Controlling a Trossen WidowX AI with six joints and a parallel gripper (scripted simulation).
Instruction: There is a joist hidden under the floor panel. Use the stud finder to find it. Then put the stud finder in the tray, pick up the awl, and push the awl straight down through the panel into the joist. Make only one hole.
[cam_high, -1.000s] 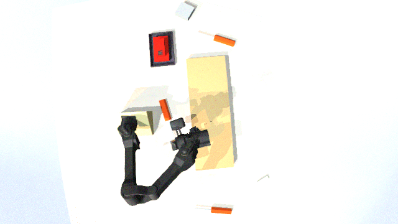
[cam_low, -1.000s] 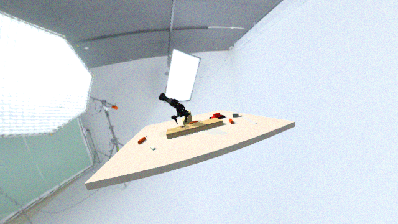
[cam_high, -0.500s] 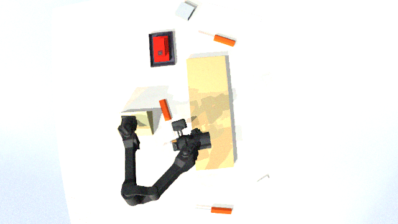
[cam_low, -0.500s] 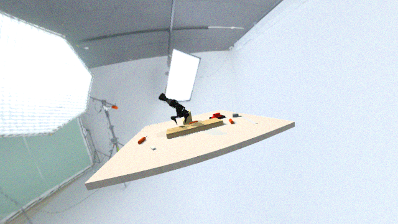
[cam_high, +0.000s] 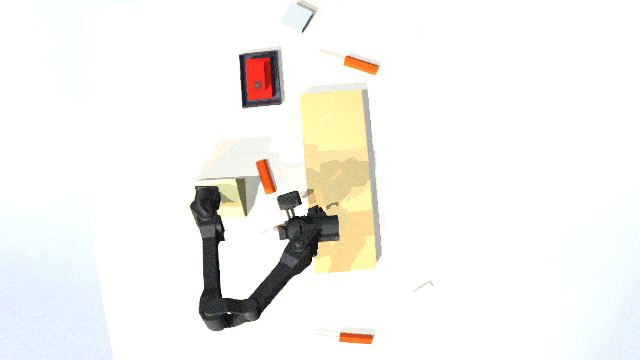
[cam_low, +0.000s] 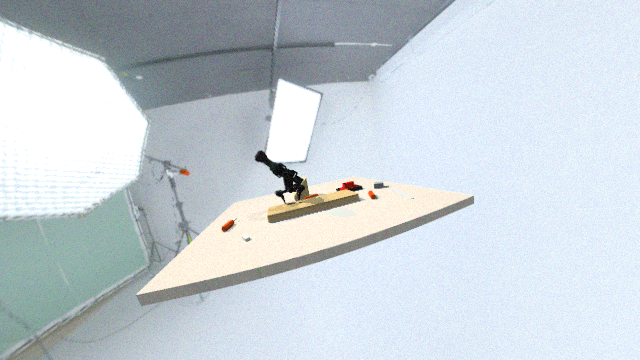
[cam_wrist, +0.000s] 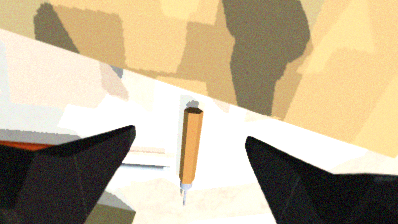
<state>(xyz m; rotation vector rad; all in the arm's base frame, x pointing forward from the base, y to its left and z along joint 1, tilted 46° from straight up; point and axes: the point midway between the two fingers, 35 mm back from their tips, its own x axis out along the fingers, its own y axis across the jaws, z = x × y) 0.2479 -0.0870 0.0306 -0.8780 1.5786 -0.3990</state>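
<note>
Now: the awl 60 mm behind my gripper tip, 20 mm to the right of it and 20 mm below it. The rest, counted from my gripper tip: red stud finder: 120 mm behind, 410 mm to the left, 20 mm above; then dark grey tray: 120 mm behind, 420 mm to the left, 10 mm below; then pale grey block: 10 mm behind, 620 mm to the left, 10 mm below.
</note>
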